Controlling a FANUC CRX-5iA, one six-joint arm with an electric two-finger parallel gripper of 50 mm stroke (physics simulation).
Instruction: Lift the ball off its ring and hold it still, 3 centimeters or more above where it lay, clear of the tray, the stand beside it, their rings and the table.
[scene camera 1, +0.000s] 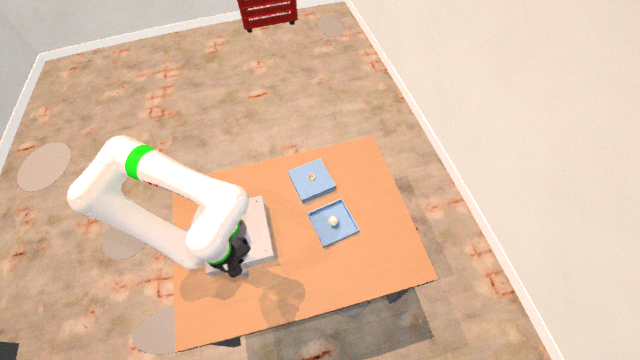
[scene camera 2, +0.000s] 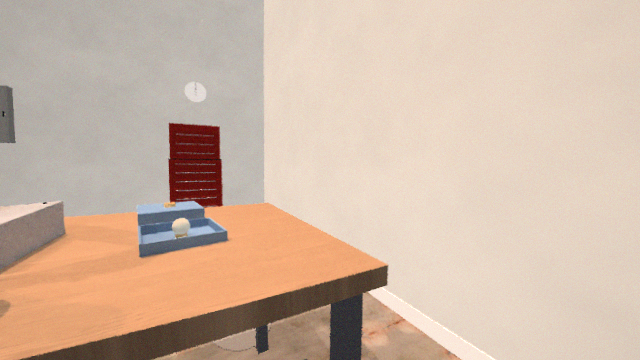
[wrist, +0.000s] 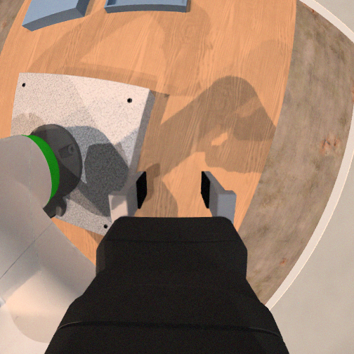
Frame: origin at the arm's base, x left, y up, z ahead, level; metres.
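Seen in the pictures: gripper, between the fingertips: (scene camera 1: 244, 268).
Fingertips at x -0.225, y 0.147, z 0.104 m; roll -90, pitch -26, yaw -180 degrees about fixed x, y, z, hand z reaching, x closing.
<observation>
Offsets run from my fingertips to a thing's top centre. "spot": to the spot under its first point. Level surfaces: height alone.
A cream ball {dy -0.171, dx +0.243, dz +0.375 m} (scene camera 1: 333, 220) (scene camera 2: 180, 226) rests on a small tan ring {spot: dy -0.216, dx +0.229, dz +0.378 m} (scene camera 2: 181, 236) inside the shallow blue tray {dy -0.197, dx +0.243, dz +0.375 m} (scene camera 1: 322, 235) (scene camera 2: 165, 246) (wrist: 150, 8). Beside the tray is the blue stand (scene camera 1: 304, 189) (scene camera 2: 150, 216) (wrist: 55, 16), with an empty orange-tan ring {spot: dy -0.176, dx +0.490, dz +0.293 m} (scene camera 1: 311, 177) (scene camera 2: 170, 204) on top. My gripper (wrist: 173, 182) is open, with nothing between its fingers. In scene camera 1 it is over the near edge of the base plate, well left of the tray and apart from the ball; its fingers are hard to make out there. The ball does not show in the wrist view.
The speckled base plate (scene camera 1: 260, 225) (scene camera 2: 37, 230) (wrist: 75, 95) lies on the wooden table {dy -0.225 m} (scene camera 1: 390, 250) (scene camera 2: 280, 250) (wrist: 220, 45), left of the tray in scene camera 1. My arm's white links bend above and beyond the plate. A red cabinet (scene camera 1: 268, 12) (scene camera 2: 195, 145) stands far back.
</observation>
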